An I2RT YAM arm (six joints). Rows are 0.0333 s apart.
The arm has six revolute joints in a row. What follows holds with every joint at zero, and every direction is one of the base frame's. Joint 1 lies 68 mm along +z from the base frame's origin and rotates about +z. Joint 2 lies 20 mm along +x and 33.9 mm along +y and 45.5 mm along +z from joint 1 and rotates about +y. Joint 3 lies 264 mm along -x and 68.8 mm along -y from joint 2 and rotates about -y. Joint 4 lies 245 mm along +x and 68.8 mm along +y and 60 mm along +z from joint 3 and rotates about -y. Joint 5 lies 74 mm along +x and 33.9 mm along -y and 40.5 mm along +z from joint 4 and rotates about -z. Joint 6 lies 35.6 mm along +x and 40.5 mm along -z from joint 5 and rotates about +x. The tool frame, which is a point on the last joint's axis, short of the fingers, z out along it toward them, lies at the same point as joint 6; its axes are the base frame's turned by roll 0, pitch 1.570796 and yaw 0 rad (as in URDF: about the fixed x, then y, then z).
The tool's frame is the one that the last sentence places.
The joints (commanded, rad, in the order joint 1, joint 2, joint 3, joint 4, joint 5, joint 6), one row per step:
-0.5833, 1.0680, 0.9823, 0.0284, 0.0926, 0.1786
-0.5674, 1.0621, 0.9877, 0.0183, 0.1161, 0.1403
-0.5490, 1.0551, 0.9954, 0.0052, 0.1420, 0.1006
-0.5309, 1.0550, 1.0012, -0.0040, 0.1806, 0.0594
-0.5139, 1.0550, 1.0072, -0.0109, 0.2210, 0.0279
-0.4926, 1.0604, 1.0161, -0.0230, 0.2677, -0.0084
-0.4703, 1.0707, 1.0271, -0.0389, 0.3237, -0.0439
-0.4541, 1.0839, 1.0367, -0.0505, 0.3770, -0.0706
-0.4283, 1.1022, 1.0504, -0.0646, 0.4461, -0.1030
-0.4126, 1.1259, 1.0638, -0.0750, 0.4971, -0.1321
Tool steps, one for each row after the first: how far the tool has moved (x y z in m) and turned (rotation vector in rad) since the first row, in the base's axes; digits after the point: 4 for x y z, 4 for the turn. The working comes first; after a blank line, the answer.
Tool pose at each row, in the base's axes (x y z in m, rotation vector in rad; the steps are taken from these numbers as rounded here):
0.2079, -0.1412, 0.3774, 0.6764, 1.4959, -0.3857
0.2081, -0.1375, 0.3796, 0.6531, 1.5078, -0.4219
0.2081, -0.1332, 0.3825, 0.6283, 1.5197, -0.4592
0.2093, -0.1303, 0.3836, 0.6133, 1.5338, -0.5077
0.2103, -0.1277, 0.3850, 0.6070, 1.5415, -0.5513
0.2128, -0.1249, 0.3857, 0.5997, 1.5586, -0.6001
0.2161, -0.1226, 0.3856, 0.5994, 1.5809, -0.6554
0.2195, -0.1217, 0.3847, 0.6076, 1.5996, -0.7071
0.2246, -0.1194, 0.3840, 0.6144, 1.6233, -0.7699
0.2304, -0.1194, 0.3821, 0.6171, 1.6498, -0.8236

0.0002, 0.0037, 0.0022, -0.0315, 0.0238, -0.0054
0.0002, 0.0080, 0.0051, -0.0642, 0.0484, -0.0107
0.0014, 0.0109, 0.0062, -0.0955, 0.0792, -0.0286
0.0024, 0.0135, 0.0076, -0.1201, 0.1027, -0.0501
0.0049, 0.0163, 0.0083, -0.1448, 0.1370, -0.0724
0.0082, 0.0186, 0.0082, -0.1661, 0.1787, -0.1019
0.0116, 0.0195, 0.0073, -0.1806, 0.2158, -0.1349
0.0167, 0.0218, 0.0066, -0.1993, 0.2624, -0.1728
0.0225, 0.0218, 0.0047, -0.2146, 0.3083, -0.2020

